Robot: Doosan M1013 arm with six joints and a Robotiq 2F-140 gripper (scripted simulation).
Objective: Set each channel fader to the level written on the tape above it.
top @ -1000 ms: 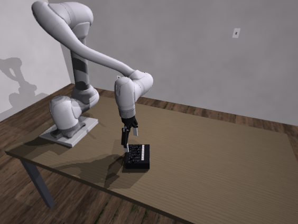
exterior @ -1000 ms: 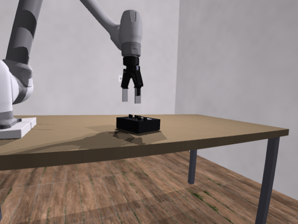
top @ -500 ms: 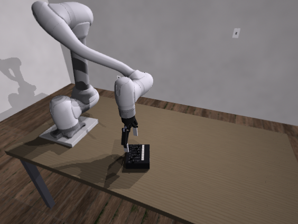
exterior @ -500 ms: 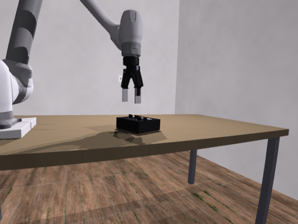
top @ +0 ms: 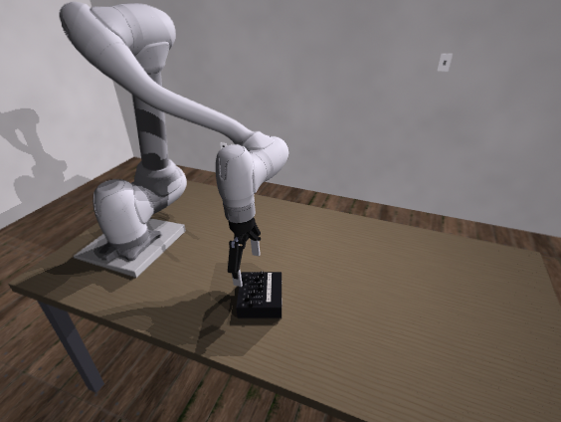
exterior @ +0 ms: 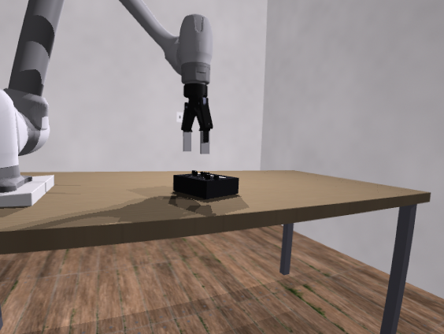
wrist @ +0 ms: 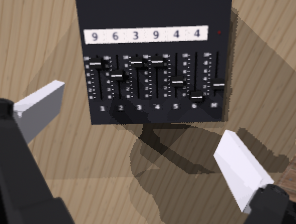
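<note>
Now: hand 80 mm above the channel 3 fader cap, 40 mm short of it and 20 mm to the right of it. Round my hand: channel 5 fader cap: 80 mm below, 30 mm to the right, 30 mm ahead; then channel 6 fader cap: 80 mm below, 50 mm to the right, 20 mm ahead; then channel 4 fader cap: 80 mm below, 40 mm ahead.
</note>
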